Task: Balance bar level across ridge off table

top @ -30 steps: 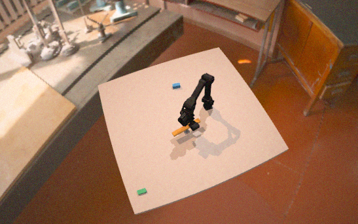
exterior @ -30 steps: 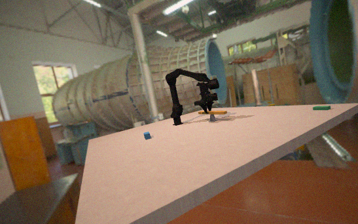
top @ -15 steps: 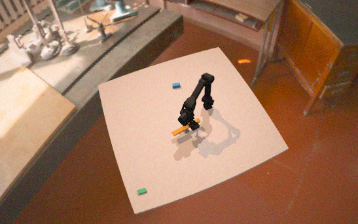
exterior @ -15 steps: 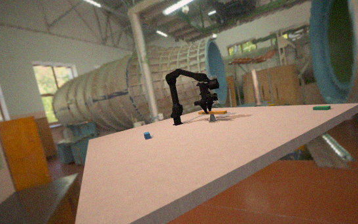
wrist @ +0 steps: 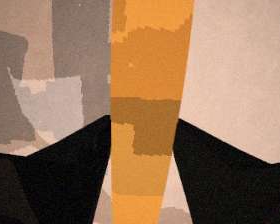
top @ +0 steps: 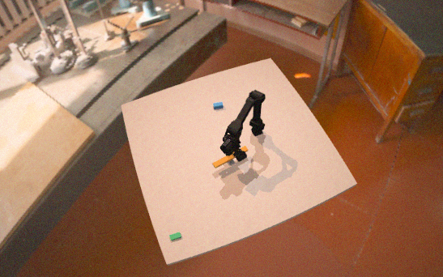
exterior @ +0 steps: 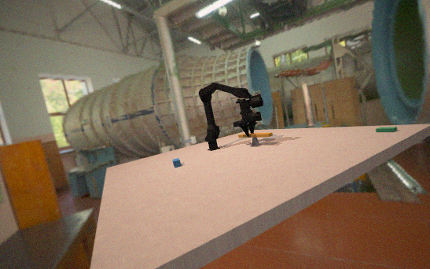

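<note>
My gripper tip is 30 mm short of the orange bar. Also, from my gripper tip: green block 520 mm ahead, 360 mm to the left, 50 mm below; then blue block 450 mm to the right, 60 mm behind, 40 mm below.
</note>
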